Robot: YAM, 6 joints.
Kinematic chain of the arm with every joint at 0, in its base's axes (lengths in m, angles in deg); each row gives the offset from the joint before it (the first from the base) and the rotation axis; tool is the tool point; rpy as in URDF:
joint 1: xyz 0 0 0.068 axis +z
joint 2: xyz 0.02 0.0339 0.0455 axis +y
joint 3: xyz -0.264 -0.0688 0 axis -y
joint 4: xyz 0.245 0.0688 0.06 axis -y
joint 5: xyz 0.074 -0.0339 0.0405 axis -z
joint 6: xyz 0.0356 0 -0.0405 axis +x
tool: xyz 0 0 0 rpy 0 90 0
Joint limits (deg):
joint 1: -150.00..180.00
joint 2: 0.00..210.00
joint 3: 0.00..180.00
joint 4: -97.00..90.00
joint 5: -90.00..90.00
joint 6: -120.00..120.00
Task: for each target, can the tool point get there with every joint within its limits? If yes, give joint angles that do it. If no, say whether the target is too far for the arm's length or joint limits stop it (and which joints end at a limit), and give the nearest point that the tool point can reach.
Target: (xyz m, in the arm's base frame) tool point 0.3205 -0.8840 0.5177
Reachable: no: too far | nearest point 0.2021 -0.5575 0.3652 | short by 0.379 m
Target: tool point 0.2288 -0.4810 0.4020
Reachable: yes | joints -60.88 137.81 146.09 3.12 74.01 -58.84
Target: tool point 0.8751 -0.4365 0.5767
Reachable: no: too far | nearest point 0.5221 -0.2604 0.3859 | short by 0.438 m
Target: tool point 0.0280 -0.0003 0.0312
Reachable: yes | joints -111.59 170.62 15.33 -43.46 -47.21 -56.36
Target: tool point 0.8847 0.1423 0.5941
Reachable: no: too far | nearest point 0.5615 0.0903 0.4145 | short by 0.373 m
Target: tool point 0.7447 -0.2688 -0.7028
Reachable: no: too far | nearest point 0.4454 -0.1608 -0.3019 | short by 0.512 m
